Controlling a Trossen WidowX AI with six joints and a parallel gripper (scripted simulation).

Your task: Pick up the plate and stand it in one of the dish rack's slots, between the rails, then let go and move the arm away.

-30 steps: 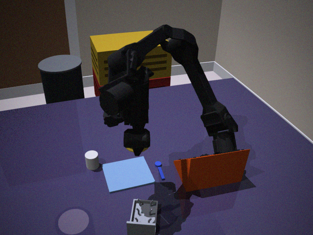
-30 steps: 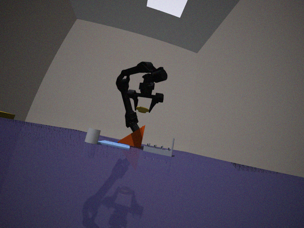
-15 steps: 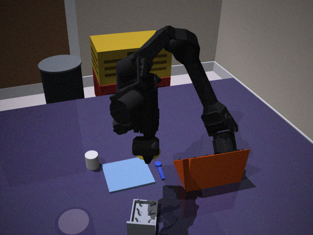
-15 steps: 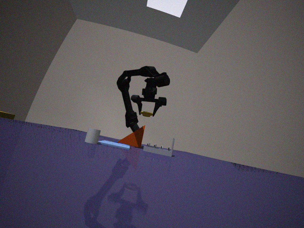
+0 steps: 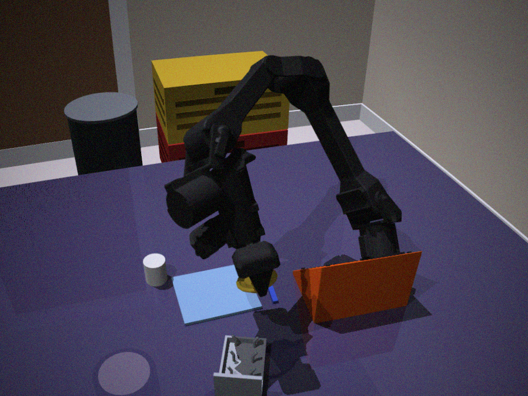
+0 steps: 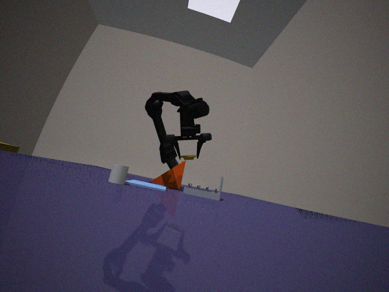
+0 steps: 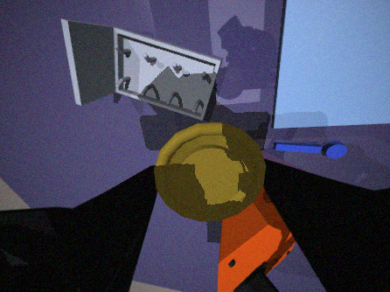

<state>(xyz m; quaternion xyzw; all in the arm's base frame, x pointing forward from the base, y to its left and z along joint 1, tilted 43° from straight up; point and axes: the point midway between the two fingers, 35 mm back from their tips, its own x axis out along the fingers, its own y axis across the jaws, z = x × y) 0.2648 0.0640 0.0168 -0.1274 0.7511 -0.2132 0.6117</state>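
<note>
My gripper tip is now 110 mm above the grey dish rack, 70 mm to the right of it and 50 mm short of it. From my gripper tip the other things lie so: white cup 200 mm to the right, 160 mm ahead, 110 mm below; yellow plate 10 mm above; blue spoon 130 mm below, 120 mm to the right, 60 mm behind.
</note>
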